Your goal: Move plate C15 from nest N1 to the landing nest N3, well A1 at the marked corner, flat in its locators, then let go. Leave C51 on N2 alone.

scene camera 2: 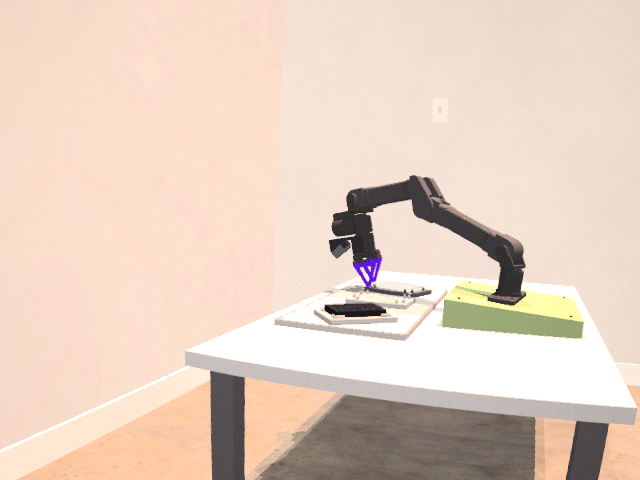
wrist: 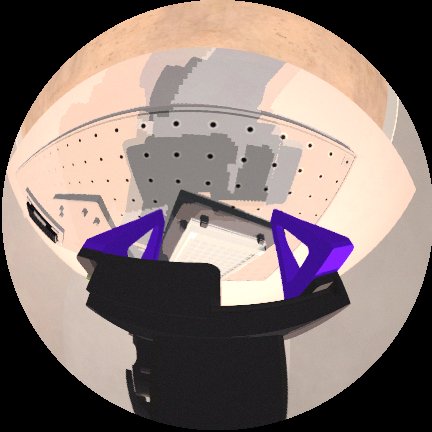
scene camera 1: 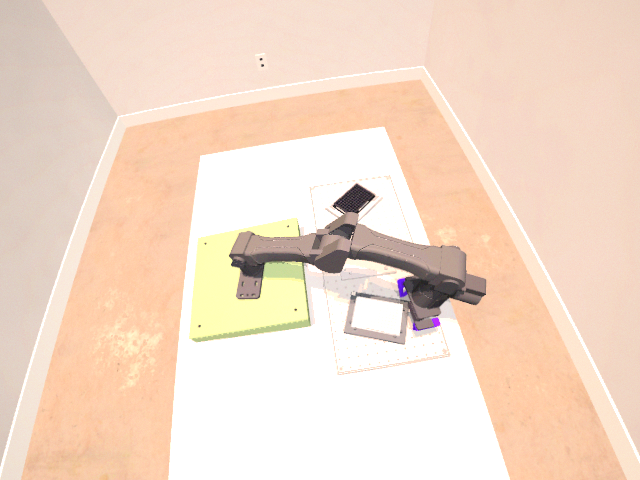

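A white plate (scene camera 1: 378, 316) (scene camera 2: 405, 285) (wrist: 215, 247) lies in a dark grey nest (scene camera 1: 374, 338) (scene camera 2: 419, 293) (wrist: 192, 207). A black plate (scene camera 1: 354, 198) (scene camera 2: 355, 309) (wrist: 41, 222) sits in a white nest (scene camera 2: 361, 319). A pale nest (scene camera 2: 379, 300) (wrist: 75, 205) with small pegs stands between them, with no plate on it; the arm partly hides it in scene camera 1. No labels or A1 mark are readable. My gripper (scene camera 1: 414, 305) (scene camera 2: 368, 284) (wrist: 217, 214) is open and low, beside the dark nest on the side away from the arm base, with nothing between its purple fingers.
The nests stand on a perforated board (scene camera 1: 387, 356) (scene camera 2: 361, 330) (wrist: 175, 140) on the white table (scene camera 1: 258, 403) (scene camera 2: 289, 356). The arm base stands on a yellow-green block (scene camera 1: 217, 289) (scene camera 2: 511, 322). The arm reaches over the board.
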